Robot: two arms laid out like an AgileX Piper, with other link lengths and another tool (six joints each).
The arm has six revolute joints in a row. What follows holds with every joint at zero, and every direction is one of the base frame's.
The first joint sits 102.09 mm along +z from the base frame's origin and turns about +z.
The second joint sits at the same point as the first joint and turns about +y.
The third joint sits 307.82 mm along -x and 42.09 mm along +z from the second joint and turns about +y.
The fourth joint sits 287.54 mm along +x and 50.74 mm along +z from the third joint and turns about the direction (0.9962, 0, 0.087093).
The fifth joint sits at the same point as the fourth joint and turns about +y.
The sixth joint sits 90.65 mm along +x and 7.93 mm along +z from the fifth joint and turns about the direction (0.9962, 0, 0.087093).
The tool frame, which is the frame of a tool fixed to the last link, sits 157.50 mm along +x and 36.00 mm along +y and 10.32 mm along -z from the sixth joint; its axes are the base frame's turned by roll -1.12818, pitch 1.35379 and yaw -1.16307 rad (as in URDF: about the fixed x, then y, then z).
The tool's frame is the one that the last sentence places.
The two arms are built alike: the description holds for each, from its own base.
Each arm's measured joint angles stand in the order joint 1, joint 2, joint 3, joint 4, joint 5, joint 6.
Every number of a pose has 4 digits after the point. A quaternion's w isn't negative.
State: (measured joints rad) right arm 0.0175 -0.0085 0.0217 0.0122 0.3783 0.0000; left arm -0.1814 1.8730 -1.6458 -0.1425 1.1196 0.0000
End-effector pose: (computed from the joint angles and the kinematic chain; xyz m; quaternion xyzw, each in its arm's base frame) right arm 0.2078 0.0410 0.0921 -0.0761 0.8010 -0.0590 0.5908; left arm 0.4684 -0.0833 0.1229 -0.0276 0.9838 -0.1090 0.1393
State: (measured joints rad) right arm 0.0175 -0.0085 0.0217 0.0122 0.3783 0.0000; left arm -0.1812 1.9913 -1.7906 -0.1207 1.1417 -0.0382
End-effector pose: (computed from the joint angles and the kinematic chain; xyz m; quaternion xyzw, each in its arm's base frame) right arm 0.2078 0.0410 0.0921 -0.0761 0.8010 -0.0590 0.5908; left arm 0.5011 -0.0852 0.1131 -0.0419 0.9837 -0.1023 0.1419
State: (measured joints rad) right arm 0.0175 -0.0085 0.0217 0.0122 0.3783 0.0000; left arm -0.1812 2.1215 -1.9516 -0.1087 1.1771 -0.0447
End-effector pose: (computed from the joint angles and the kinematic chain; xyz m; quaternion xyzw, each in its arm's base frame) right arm 0.2078 0.0410 0.0921 -0.0761 0.8010 -0.0590 0.5908; left arm 0.5327 -0.0886 0.0984 -0.0418 0.9844 -0.0971 0.1406
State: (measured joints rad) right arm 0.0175 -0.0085 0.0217 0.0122 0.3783 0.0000; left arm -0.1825 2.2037 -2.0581 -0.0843 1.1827 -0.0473
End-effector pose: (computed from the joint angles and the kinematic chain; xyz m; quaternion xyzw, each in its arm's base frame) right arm 0.2078 0.0410 0.0921 -0.0761 0.8010 -0.0590 0.5908; left arm 0.5567 -0.0879 0.0898 -0.0388 0.9837 -0.0879 0.1520
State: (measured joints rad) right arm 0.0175 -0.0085 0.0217 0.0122 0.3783 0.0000; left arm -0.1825 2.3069 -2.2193 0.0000 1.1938 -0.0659
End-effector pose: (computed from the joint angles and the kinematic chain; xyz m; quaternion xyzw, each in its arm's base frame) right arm 0.2078 0.0410 0.0921 -0.0761 0.8010 -0.0590 0.5908; left arm 0.5915 -0.0742 0.0880 -0.0381 0.9809 -0.0544 0.1830
